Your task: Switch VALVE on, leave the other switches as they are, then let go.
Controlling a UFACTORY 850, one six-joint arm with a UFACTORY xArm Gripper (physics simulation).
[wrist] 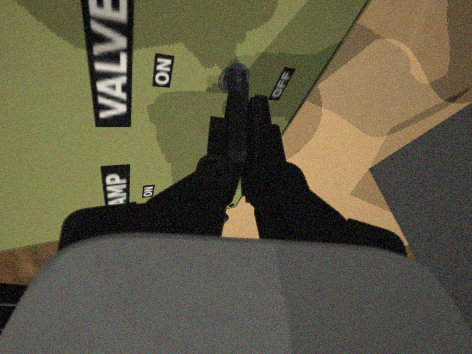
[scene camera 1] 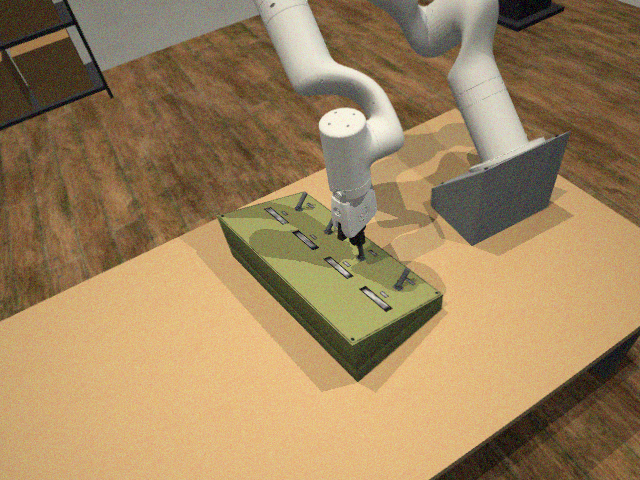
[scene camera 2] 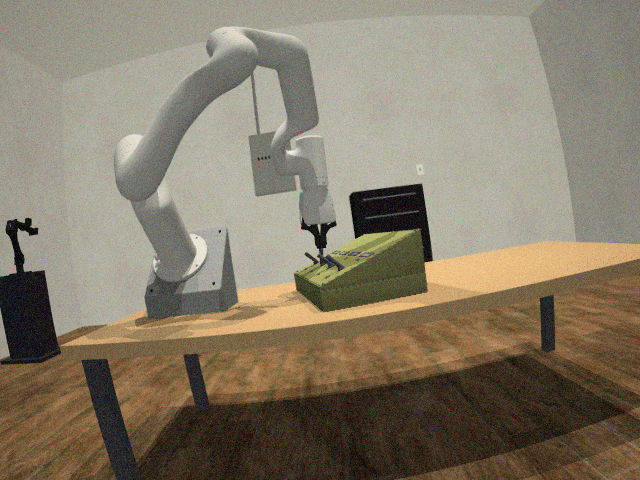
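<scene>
The green switch box (scene camera 1: 289,268) (scene camera 2: 377,289) (wrist: 45,175) stands on the table. The VALVE nameplate (scene camera 1: 338,267) (wrist: 111,75) has an ON label (wrist: 163,70) beside it; the OFF label (wrist: 282,83) is at the panel's low edge. The VALVE lever (scene camera 1: 361,253) (wrist: 235,100) stands more upright in scene camera 1 than the end levers. My gripper (scene camera 1: 358,243) (scene camera 2: 321,249) (wrist: 241,118) is shut, fingers down, with nothing between them. Its tips are at the lever, which overlaps the left finger in the wrist view. Whether they touch is unclear.
Another lever (scene camera 1: 328,227) is close beside my fingers, partly hidden. The end levers (scene camera 1: 300,201) (scene camera 1: 402,279) lean toward the low edge. The LAMP nameplate (wrist: 115,185) shows partly in the wrist view. The grey arm mount (scene camera 1: 501,201) (scene camera 2: 191,299) stands beyond the low edge.
</scene>
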